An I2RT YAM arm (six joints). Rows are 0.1 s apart.
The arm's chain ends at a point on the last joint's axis. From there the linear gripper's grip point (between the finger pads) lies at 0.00 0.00 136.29 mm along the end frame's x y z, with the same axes.
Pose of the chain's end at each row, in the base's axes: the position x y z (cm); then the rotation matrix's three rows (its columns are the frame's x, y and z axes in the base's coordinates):
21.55, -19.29, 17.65; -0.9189, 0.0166, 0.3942; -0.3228, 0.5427, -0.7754; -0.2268, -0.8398, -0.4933
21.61, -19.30, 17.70; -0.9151, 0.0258, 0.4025; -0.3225, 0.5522, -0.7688; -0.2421, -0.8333, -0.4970
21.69, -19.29, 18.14; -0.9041, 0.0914, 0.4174; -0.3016, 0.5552, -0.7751; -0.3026, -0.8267, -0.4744
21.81, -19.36, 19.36; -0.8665, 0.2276, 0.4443; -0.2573, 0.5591, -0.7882; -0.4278, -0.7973, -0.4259
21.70, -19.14, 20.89; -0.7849, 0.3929, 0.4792; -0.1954, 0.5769, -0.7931; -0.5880, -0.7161, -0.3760
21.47, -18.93, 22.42; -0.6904, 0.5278, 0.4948; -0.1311, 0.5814, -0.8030; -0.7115, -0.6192, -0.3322
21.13, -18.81, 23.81; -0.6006, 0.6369, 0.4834; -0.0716, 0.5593, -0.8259; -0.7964, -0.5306, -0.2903
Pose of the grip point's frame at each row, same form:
26.92, -29.86, 10.93; -0.9189, 0.0166, 0.3942; -0.3228, 0.5427, -0.7754; -0.2268, -0.8398, -0.4933
27.10, -29.78, 10.93; -0.9151, 0.0258, 0.4025; -0.3225, 0.5522, -0.7688; -0.2421, -0.8333, -0.4970
27.38, -29.85, 11.67; -0.9041, 0.0914, 0.4174; -0.3016, 0.5552, -0.7751; -0.3026, -0.8267, -0.4744
27.87, -30.10, 13.56; -0.8665, 0.2276, 0.4443; -0.2573, 0.5591, -0.7882; -0.4278, -0.7973, -0.4259
28.23, -29.95, 15.77; -0.7849, 0.3929, 0.4792; -0.1954, 0.5769, -0.7931; -0.5880, -0.7161, -0.3760
28.21, -29.87, 17.89; -0.6904, 0.5278, 0.4948; -0.1311, 0.5814, -0.8030; -0.7115, -0.6192, -0.3322
27.72, -30.07, 19.85; -0.6006, 0.6369, 0.4834; -0.0716, 0.5593, -0.8259; -0.7964, -0.5306, -0.2903

